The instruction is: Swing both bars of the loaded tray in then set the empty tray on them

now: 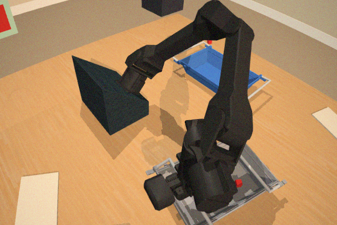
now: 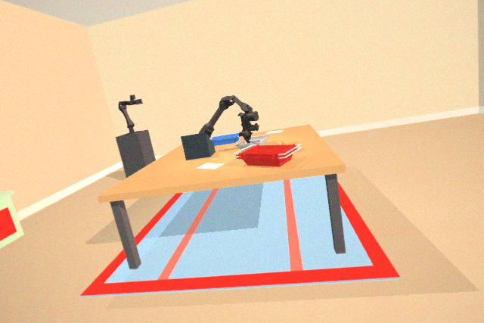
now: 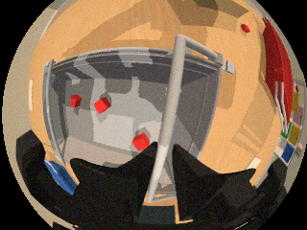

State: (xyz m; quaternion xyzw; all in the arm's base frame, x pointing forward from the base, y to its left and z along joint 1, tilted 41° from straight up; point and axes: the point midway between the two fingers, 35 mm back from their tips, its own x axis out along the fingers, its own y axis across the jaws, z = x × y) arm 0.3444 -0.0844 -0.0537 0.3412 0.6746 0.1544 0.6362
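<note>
The blue tray is 440 mm to the left of my gripper tip, 250 mm behind it and 10 mm below it.
</note>
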